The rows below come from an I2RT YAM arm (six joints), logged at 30 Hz.
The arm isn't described. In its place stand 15 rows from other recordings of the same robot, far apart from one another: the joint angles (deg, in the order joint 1, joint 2, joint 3, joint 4, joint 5, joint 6), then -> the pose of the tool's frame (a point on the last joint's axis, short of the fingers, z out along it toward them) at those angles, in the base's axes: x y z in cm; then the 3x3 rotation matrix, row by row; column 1 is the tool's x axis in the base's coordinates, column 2 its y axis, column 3 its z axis.
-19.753 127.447 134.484 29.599 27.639 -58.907 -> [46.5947 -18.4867 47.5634], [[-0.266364 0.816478 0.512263], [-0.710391 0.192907 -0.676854], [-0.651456 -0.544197 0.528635]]
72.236 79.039 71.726 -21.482 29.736 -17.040 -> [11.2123 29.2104 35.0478], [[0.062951 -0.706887 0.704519], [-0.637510 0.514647 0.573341], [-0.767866 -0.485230 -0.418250]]
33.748 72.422 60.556 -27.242 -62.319 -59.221 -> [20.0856 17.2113 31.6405], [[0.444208 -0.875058 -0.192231], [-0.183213 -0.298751 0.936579], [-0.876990 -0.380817 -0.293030]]
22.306 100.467 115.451 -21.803 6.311 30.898 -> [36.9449 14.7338 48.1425], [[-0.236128 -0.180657 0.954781], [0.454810 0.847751 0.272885], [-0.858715 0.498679 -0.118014]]
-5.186 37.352 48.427 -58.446 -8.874 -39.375 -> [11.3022 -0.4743 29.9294], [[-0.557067 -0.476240 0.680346], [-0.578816 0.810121 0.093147], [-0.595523 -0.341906 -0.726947]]
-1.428 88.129 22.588 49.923 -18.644 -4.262 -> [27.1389 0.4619 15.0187], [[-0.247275 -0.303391 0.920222], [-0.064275 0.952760 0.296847], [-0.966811 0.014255 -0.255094]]
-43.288 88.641 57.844 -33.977 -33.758 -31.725 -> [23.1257 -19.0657 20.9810], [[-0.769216 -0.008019 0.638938], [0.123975 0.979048 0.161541], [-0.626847 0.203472 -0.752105]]
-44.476 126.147 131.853 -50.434 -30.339 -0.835 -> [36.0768 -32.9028 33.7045], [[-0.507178 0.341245 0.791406], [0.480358 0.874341 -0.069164], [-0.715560 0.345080 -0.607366]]
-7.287 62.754 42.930 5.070 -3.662 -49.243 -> [25.4103 -3.0200 29.3674], [[-0.214394 -0.148709 0.965360], [-0.734679 0.675840 -0.059052], [-0.643648 -0.721890 -0.254149]]
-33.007 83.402 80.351 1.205 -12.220 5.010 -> [29.4469 -18.2296 41.9123], [[0.004090 0.355990 0.934481], [0.099121 0.929742 -0.354619], [-0.995067 0.094077 -0.031483]]
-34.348 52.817 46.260 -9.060 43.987 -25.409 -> [15.6651 -13.6998 32.8647], [[-0.611895 0.770124 0.180259], [0.044236 0.260870 -0.964360], [-0.789701 -0.582113 -0.193693]]
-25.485 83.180 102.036 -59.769 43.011 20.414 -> [23.9331 -14.0979 44.6083], [[-0.282007 0.937186 0.205314], [0.416963 0.312454 -0.853530], [-0.864068 -0.155094 -0.478887]]
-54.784 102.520 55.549 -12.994 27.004 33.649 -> [18.3543 -28.8065 14.1547], [[0.060377 0.991669 -0.113787], [0.770584 -0.118766 -0.626175], [-0.634473 -0.049876 -0.771335]]
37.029 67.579 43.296 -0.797 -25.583 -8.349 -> [20.1031 17.0904 26.6504], [[-0.210605 -0.895480 0.392124], [-0.322921 0.442331 0.836699], [-0.922696 0.049588 -0.382326]]
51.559 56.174 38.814 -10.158 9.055 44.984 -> [14.2150 17.0074 26.6547], [[-0.688613 -0.282657 0.667770], [0.255335 0.767400 0.588134], [-0.678687 0.575502 -0.456269]]
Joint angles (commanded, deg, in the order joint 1, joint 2, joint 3, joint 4, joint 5, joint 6), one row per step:
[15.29 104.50 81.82 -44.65 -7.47 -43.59]
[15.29 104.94 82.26 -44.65 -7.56 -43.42]
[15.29 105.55 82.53 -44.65 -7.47 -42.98]
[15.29 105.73 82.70 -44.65 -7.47 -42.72]
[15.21 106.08 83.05 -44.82 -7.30 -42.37]
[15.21 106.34 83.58 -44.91 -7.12 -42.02]
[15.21 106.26 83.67 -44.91 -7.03 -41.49]
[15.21 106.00 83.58 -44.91 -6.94 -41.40]
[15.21 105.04 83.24 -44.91 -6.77 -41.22]
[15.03 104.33 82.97 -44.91 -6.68 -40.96]
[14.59 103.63 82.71 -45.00 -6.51 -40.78]
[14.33 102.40 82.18 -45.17 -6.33 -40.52]
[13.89 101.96 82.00 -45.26 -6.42 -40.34]
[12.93 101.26 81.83 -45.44 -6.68 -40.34]
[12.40 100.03 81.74 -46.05 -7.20 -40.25]
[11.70 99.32 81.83 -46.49 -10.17 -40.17]
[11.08 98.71 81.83 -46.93 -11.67 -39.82]
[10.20 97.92 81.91 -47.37 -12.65 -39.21]
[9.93 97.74 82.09 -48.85 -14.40 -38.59]
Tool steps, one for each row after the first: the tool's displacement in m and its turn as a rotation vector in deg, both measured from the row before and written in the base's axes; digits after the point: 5 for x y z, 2 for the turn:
[0.00187 0.00057 -0.00051 0.14 0.06 -0.12]
[0.00183 0.00044 -0.00247 -0.02 0.41 -0.44]
[0.00075 0.00020 -0.00027 0.08 0.07 -0.24]
[0.00139 -0.00028 -0.00058 -0.08 0.20 -0.47]
[0.00163 0.00033 0.00096 0.00 -0.14 -0.39]
[0.00008 -0.00004 0.00096 0.14 -0.07 -0.52]
[-0.00069 -0.00025 0.00119 -0.01 -0.17 -0.12]
[-0.00265 -0.00083 0.00433 0.07 -0.60 -0.23]
[-0.00172 -0.00176 0.00308 0.13 -0.39 -0.45]
[-0.00139 -0.00348 0.00296 0.00 -0.34 -0.67]
[-0.00363 -0.00281 0.00474 0.07 -0.50 -0.57]
[-0.00080 -0.00309 0.00171 0.19 -0.11 -0.56]
[-0.00079 -0.00640 0.00327 0.31 -0.29 -0.85]
[-0.00341 -0.00392 0.00651 0.61 -0.40 -0.39]
[-0.00181 -0.00306 0.00461 2.72 0.23 0.52]
[-0.00169 -0.00339 0.00342 1.49 0.19 -0.27]
[-0.00168 -0.00531 0.00483 1.18 -0.09 -0.98]
[-0.00259 -0.00109 0.00099 1.59 1.57 -0.04]

